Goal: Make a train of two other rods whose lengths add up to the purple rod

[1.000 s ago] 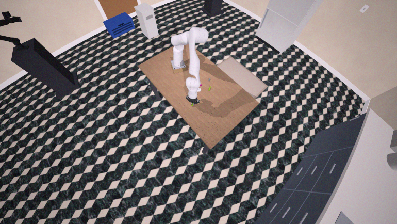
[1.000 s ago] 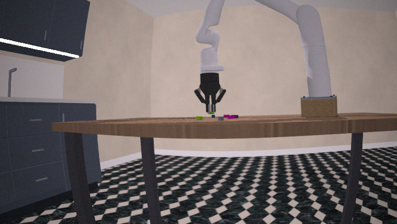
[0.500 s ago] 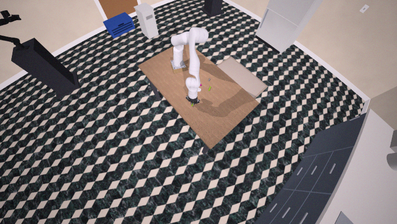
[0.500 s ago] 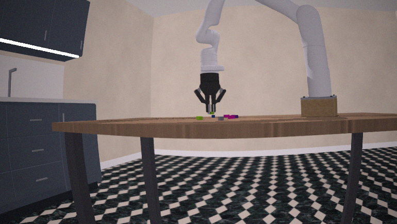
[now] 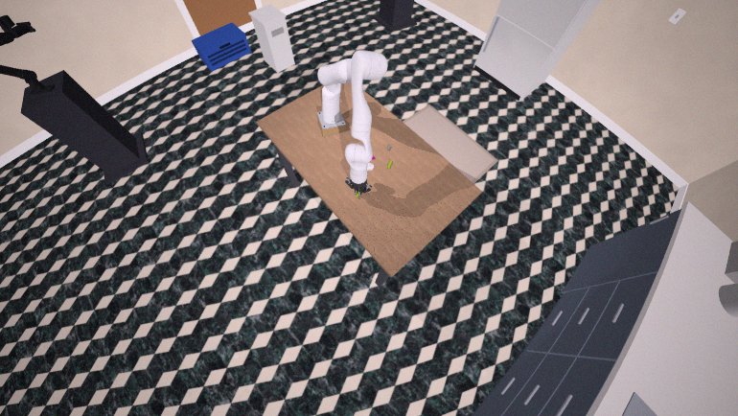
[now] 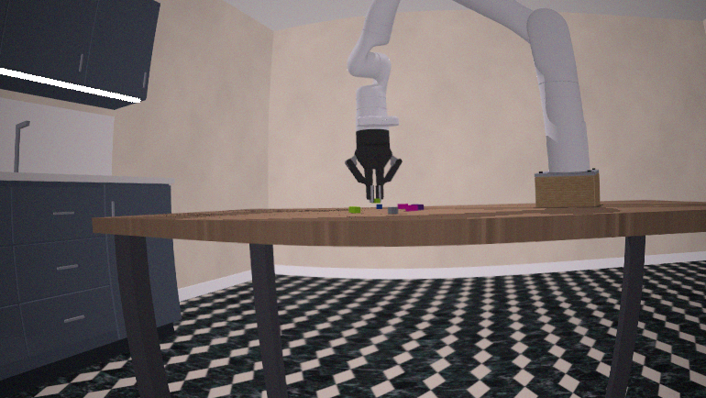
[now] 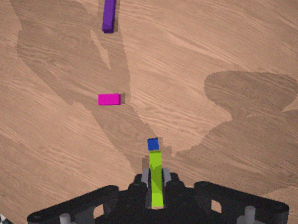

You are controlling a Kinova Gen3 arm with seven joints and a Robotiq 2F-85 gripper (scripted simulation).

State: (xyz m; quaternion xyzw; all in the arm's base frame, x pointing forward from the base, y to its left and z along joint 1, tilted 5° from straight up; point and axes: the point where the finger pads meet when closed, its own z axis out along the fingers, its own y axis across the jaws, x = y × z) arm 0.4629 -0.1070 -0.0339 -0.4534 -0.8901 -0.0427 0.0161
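Right now the blue rod is 30 mm below my hand, 20 mm to the left of it and 20 mm behind it. Round my hand: purple rod 140 mm behind, 120 mm to the left, 30 mm below; grey rod 300 mm to the left, 150 mm behind, 30 mm below.
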